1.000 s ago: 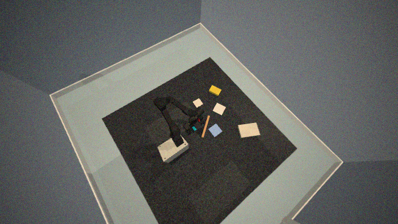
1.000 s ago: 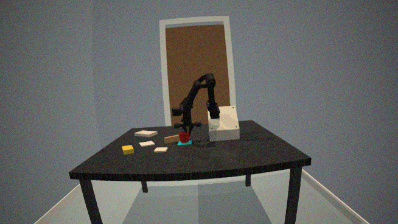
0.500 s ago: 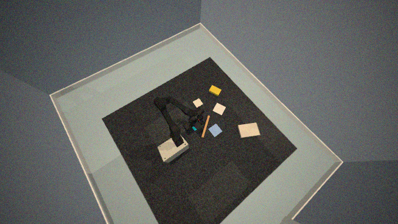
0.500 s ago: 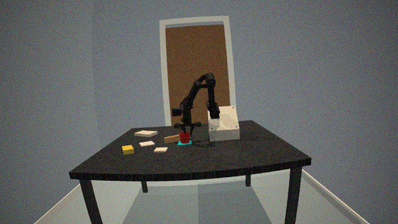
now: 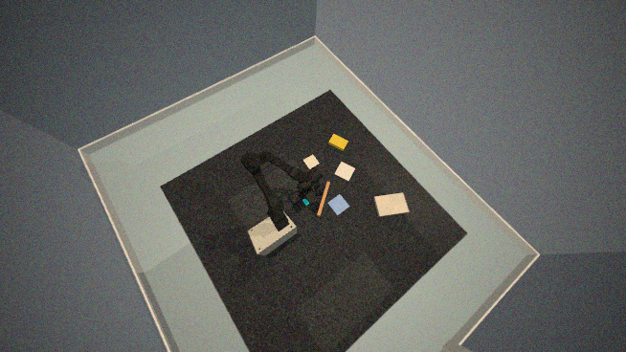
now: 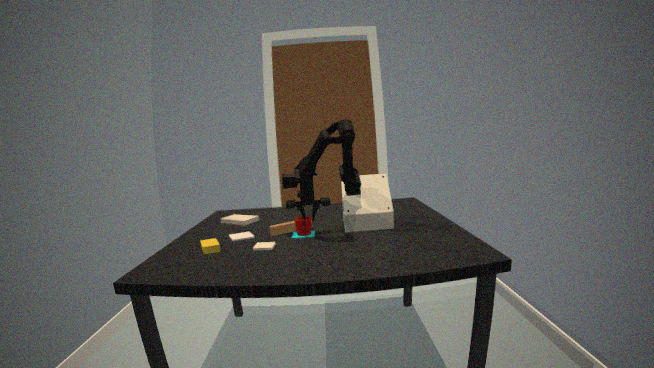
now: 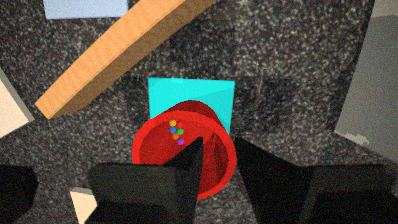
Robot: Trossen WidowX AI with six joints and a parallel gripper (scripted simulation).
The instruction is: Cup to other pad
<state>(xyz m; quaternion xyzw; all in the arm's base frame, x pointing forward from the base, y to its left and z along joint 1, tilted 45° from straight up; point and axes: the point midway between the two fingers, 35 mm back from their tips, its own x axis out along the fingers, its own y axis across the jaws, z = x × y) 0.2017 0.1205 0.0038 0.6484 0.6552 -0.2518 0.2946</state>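
The red cup is 30 mm ahead of my gripper tip and 10 mm below it. From my gripper tip the other things lie so: orange bar (90 mm ahead, 80 mm to the right, 40 mm below); then cyan pad (60 mm below, 30 mm ahead); then light blue pad (150 mm to the right, 150 mm ahead, 60 mm below).
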